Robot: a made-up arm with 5 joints.
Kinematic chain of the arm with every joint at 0, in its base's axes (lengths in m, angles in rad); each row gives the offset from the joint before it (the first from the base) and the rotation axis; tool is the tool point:
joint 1: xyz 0 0 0.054 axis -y
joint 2: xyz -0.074 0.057 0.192 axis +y
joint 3: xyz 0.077 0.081 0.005 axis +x
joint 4: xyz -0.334 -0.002 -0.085 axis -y
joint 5: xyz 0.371 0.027 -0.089 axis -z
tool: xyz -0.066 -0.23 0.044
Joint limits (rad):
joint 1: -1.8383..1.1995
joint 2: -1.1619..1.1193
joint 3: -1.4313..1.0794
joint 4: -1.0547..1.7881
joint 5: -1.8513..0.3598
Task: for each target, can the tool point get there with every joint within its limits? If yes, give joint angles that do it. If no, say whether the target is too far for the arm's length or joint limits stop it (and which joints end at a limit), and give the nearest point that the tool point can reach.
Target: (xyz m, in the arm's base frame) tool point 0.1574 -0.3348 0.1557
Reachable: yes | joints -1.2382 -0.8194 -1.0507 -0.7993 -0.5415
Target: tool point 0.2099 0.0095 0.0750
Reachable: yes | joints 0.1798 -0.3343 0.1941 -0.2840 -0.7960
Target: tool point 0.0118 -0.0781 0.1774
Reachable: yes | joints -0.0246 -0.2217 0.8084 0.6291 -0.2602
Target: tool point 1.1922 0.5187 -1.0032
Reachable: no: too far | nearest point 0.6356 0.2915 -0.3570 | short by 0.883 m
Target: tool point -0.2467 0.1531 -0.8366
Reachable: no: joint limits stop it (at a limit: joint 2, joint 4, joint 5) | nearest point -0.1730 0.1487 -0.5704 | short by 0.276 m
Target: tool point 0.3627 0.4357 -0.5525
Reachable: no: joint limits stop it (at a limit: joint 1, joint 2, joint 5) | nearest point 0.3833 0.3512 -0.3638 | short by 0.208 m
